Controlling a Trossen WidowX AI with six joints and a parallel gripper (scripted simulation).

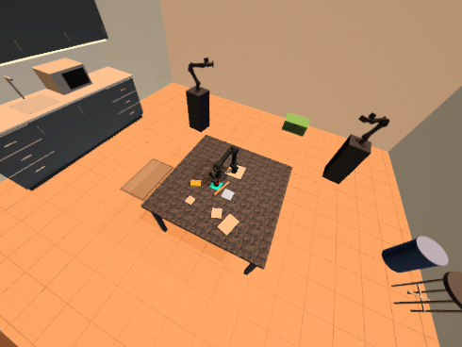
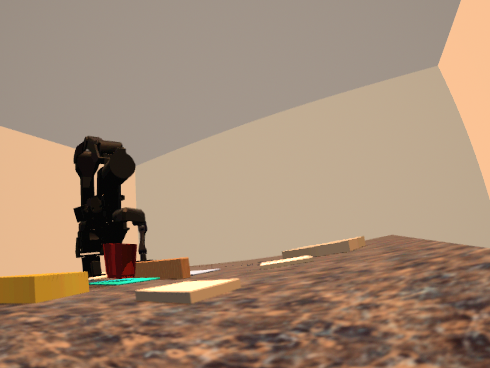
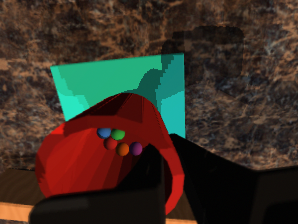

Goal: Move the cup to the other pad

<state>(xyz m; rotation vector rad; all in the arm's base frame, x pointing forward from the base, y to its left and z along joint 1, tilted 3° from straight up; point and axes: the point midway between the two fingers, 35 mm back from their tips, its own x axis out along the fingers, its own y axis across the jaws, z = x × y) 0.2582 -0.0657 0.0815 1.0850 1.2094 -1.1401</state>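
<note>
My gripper tip is 3 cm short of the red cup. Also, from my gripper tip: orange-brown wooden bar (9 cm to the left, 4 cm below, 4 cm ahead); teal pad (6 cm below, 3 cm ahead); pale grey pad (18 cm to the left, 6 cm below, 6 cm ahead).
</note>
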